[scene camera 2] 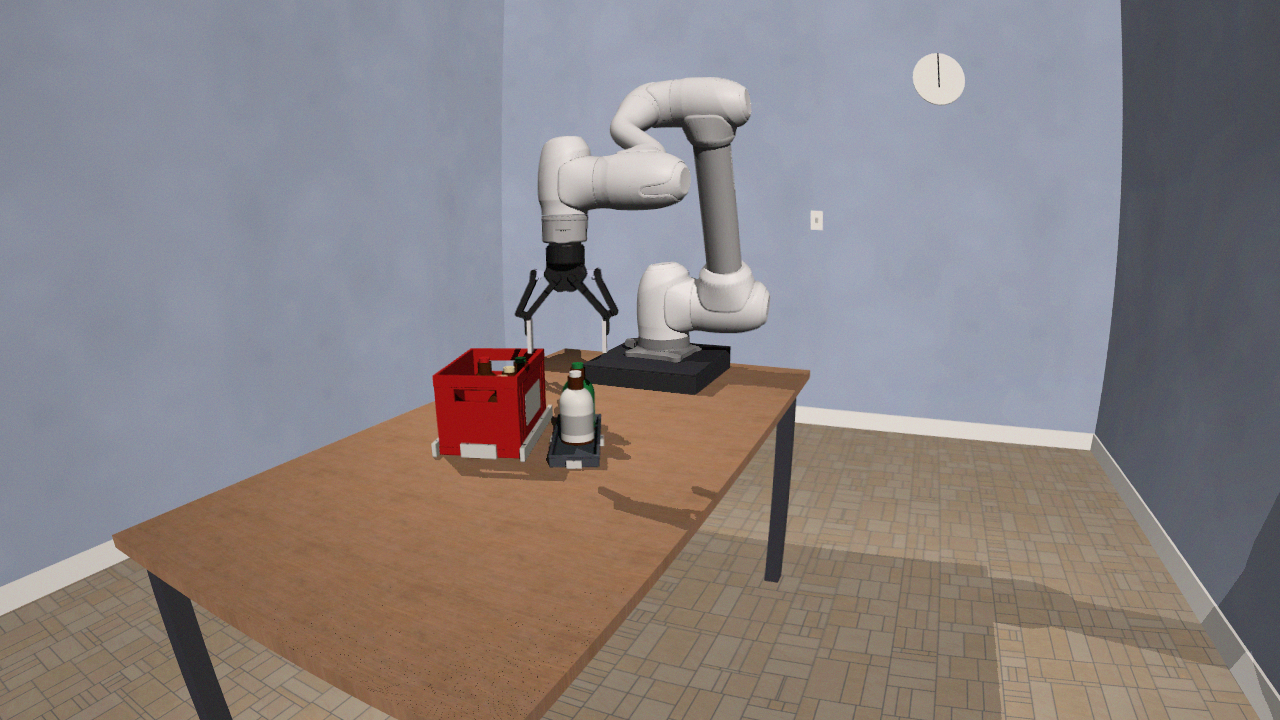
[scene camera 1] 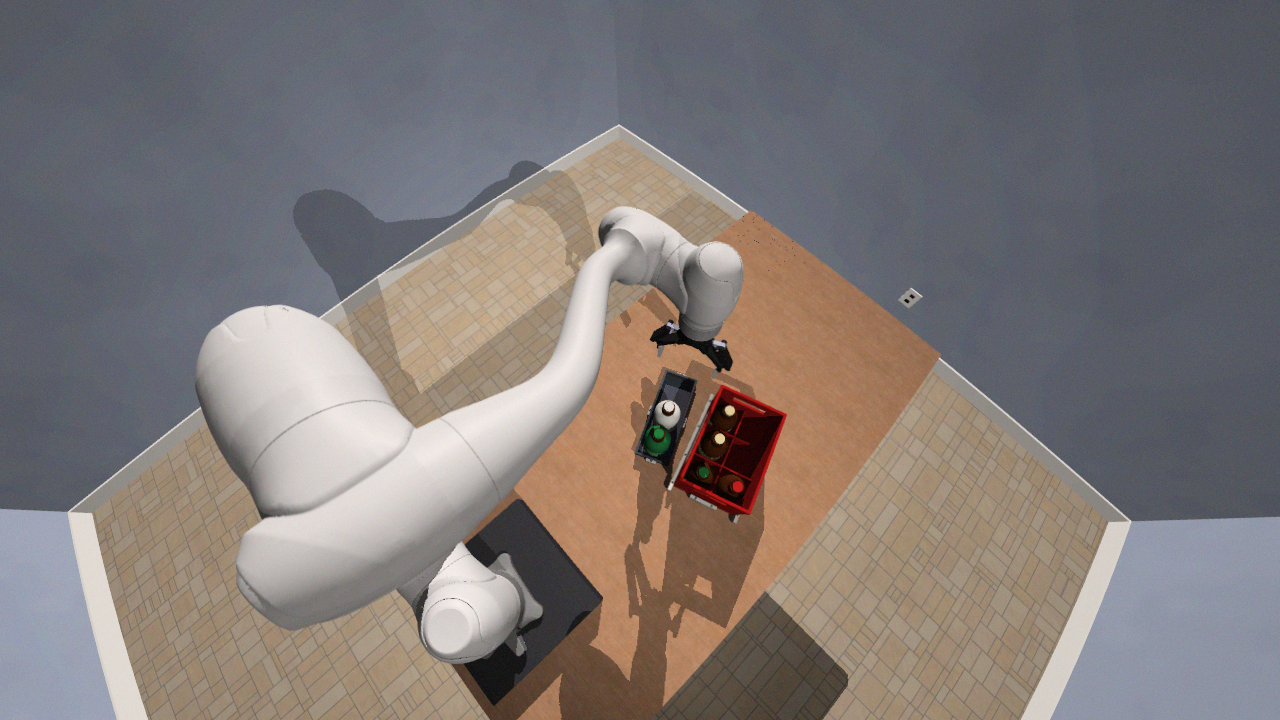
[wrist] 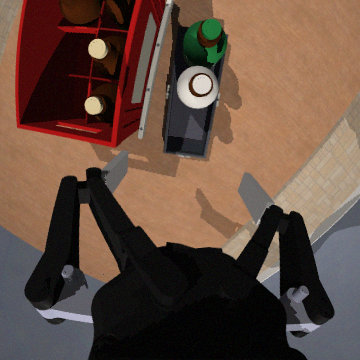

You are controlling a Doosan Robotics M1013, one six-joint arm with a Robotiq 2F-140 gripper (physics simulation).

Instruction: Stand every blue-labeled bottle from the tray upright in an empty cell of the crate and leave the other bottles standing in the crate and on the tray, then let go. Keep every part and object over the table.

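Frame: origin at the arm's base, x ahead, y left, z up, level; metres.
Seen in the pictures: gripper, between the fingertips: [scene camera 2: 567, 351] [scene camera 1: 687, 363] [wrist: 185, 171]; arm's base, origin of its link: [scene camera 2: 664, 352].
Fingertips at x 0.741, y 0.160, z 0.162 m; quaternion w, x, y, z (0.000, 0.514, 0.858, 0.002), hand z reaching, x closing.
Note:
Pixels of each thing's middle, then the offset from my fingertips to it. "spot": a spot on its surface instead. Level surfaces: height alone.
- grey tray, a spot on its surface: [scene camera 2: 588, 458] [wrist: 195, 155] spot: dy +0.055, dx +0.020, dz -0.207 m
- white-labeled bottle, middle of its body: [wrist: 196, 87] [scene camera 2: 576, 406] [scene camera 1: 667, 414] dy -0.047, dx -0.094, dz -0.143 m
- green bottle, middle of its body: [wrist: 204, 44] [scene camera 2: 578, 396] [scene camera 1: 657, 439] dy -0.085, dx -0.160, dz -0.143 m
- red crate, middle of its body: [wrist: 129, 73] [scene camera 2: 521, 403] [scene camera 1: 707, 432] dy -0.157, dx -0.041, dz -0.138 m
- green-capped, middle of its body: [wrist: 128, 6] [scene camera 1: 699, 475] dy -0.230, dx -0.135, dz -0.140 m
- red-capped, middle of its body: [scene camera 2: 485, 389] [wrist: 82, 5] [scene camera 1: 730, 489] dy -0.310, dx -0.094, dz -0.140 m
- wooden table, height of its surface: dz -0.226 m
No blue-labeled bottle shows in any of the views. The grey tray [scene camera 1: 680, 382] [scene camera 2: 588, 458] [wrist: 189, 145] holds a white-labeled bottle [scene camera 1: 666, 415] [scene camera 2: 577, 426] [wrist: 186, 96] and a green bottle [scene camera 1: 657, 440] [scene camera 2: 588, 392] [wrist: 200, 52], both upright; its end nearest my gripper in the wrist view is empty. The red crate [scene camera 1: 768, 463] [scene camera 2: 478, 422] [wrist: 121, 117] holds two cream-capped bottles, one green-capped [scene camera 1: 703, 472] and one red-capped [scene camera 1: 736, 488], with empty cells on its right side in scene camera 1. My gripper [scene camera 1: 688, 361] [scene camera 2: 566, 338] [wrist: 185, 171] is open and empty, above and beyond the tray's empty end.
The crate stands close beside the tray on the wooden table [scene camera 1: 832, 358] [scene camera 2: 375, 555] [wrist: 300, 85], with light grey strips [scene camera 2: 537, 433] [wrist: 155, 75] along its base. The robot's black base block [scene camera 1: 559, 573] [scene camera 2: 653, 374] stands at the table's far end in scene camera 2. A table edge shows in the wrist view.

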